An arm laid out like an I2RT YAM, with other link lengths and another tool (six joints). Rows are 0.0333 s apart.
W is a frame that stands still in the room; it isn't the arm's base.
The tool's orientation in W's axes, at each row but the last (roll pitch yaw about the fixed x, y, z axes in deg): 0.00 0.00 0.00; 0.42 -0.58 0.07; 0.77 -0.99 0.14; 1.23 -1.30 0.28; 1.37 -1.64 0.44; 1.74 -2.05 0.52; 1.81 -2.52 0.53; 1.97 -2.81 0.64; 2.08 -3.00 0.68
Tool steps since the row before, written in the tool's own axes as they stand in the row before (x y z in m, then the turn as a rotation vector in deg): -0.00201 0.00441 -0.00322 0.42 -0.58 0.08; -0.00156 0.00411 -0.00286 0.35 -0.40 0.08; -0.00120 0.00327 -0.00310 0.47 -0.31 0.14; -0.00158 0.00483 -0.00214 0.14 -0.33 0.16; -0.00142 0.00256 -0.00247 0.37 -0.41 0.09; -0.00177 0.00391 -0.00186 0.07 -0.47 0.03; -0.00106 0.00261 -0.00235 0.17 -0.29 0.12; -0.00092 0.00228 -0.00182 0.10 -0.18 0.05; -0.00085 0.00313 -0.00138 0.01 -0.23 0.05
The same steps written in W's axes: -0.00201 0.00441 -0.00322 0.42 -0.58 0.08; -0.00154 0.00413 -0.00285 0.35 -0.40 0.08; -0.00116 0.00331 -0.00308 0.47 -0.31 0.14; -0.00156 0.00487 -0.00207 0.14 -0.33 0.16; -0.00137 0.00261 -0.00245 0.37 -0.41 0.09; -0.00174 0.00395 -0.00180 0.07 -0.47 0.02; -0.00098 0.00267 -0.00231 0.17 -0.29 0.12; -0.00086 0.00233 -0.00178 0.10 -0.18 0.05; -0.00082 0.00317 -0.00131 0.01 -0.23 0.04
